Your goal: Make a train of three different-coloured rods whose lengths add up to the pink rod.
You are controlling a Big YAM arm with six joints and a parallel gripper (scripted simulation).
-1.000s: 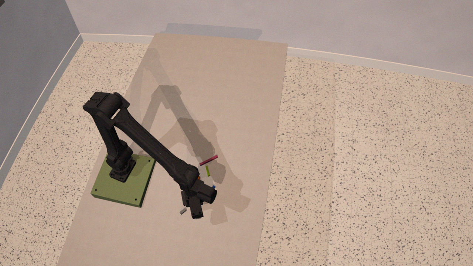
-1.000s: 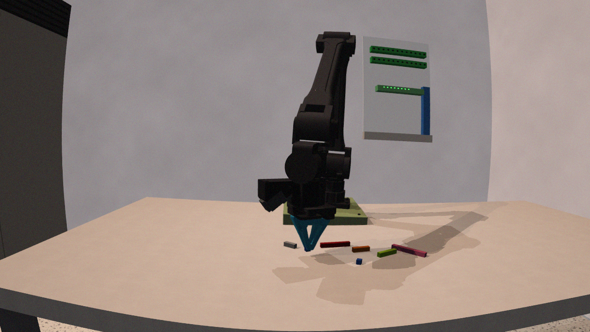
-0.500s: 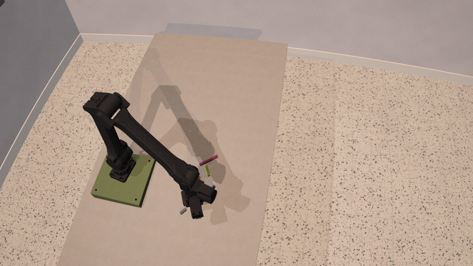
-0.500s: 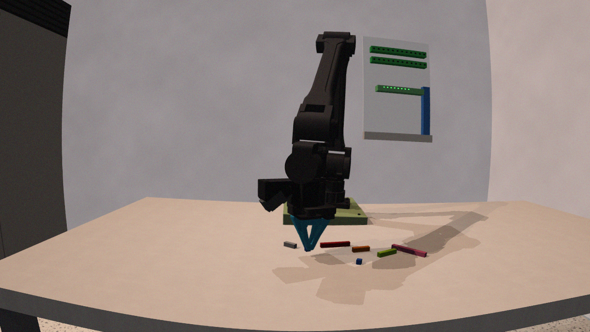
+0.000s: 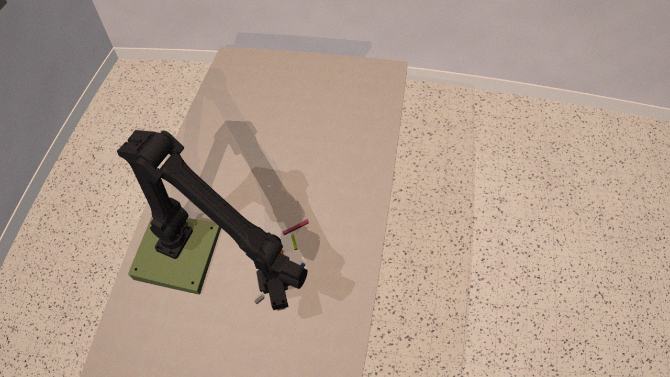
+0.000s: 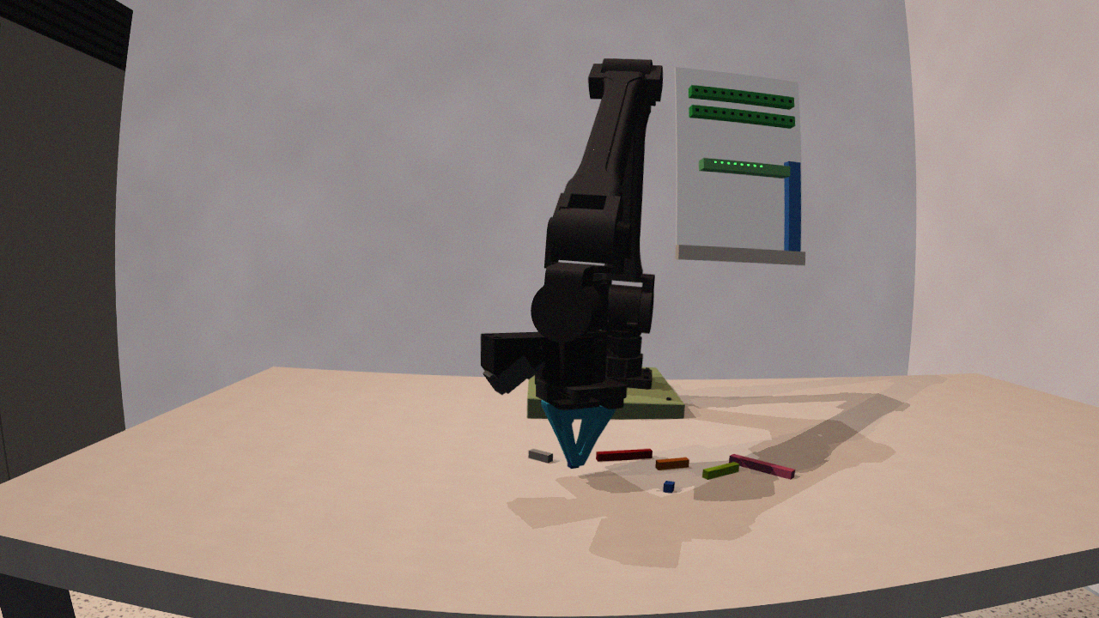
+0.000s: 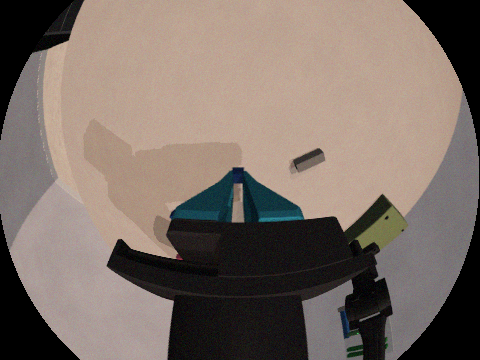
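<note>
The grey rod is 50 mm to the right of my hand, 50 mm behind it and 20 mm below it. Round my hand: red rod 70 mm behind, 50 mm to the left, 20 mm below; then lime rod 170 mm to the left, 20 mm below, 20 mm behind; then orange rod 110 mm to the left, 50 mm behind, 20 mm below.
</note>
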